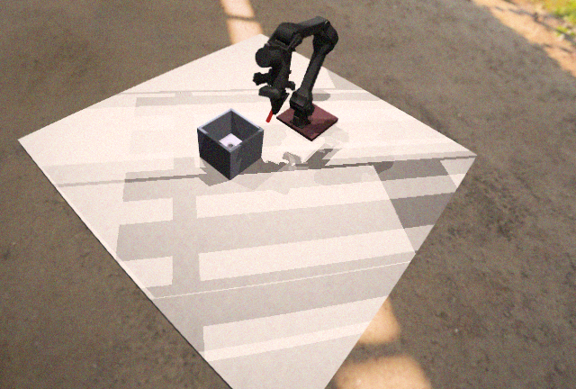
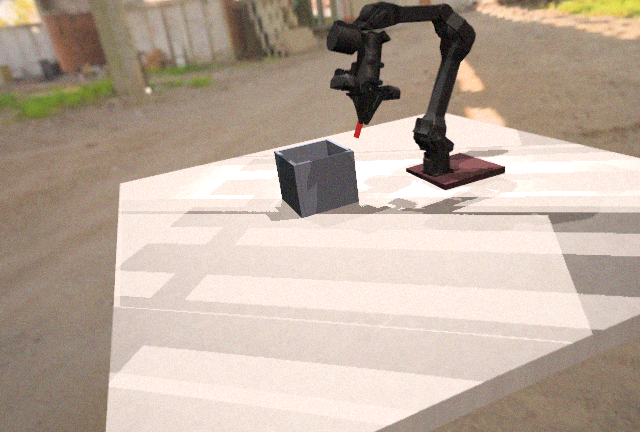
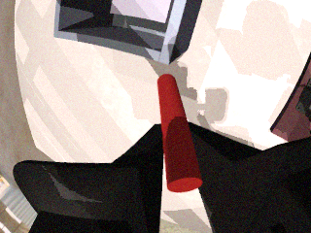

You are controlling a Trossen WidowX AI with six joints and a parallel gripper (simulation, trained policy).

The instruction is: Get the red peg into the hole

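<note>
Right now the plate is 100 mm ahead of my gripper tip, 100 mm to the right of it and 160 mm below it. Also, from my gripper tip: red peg 10 mm to the right.
</note>
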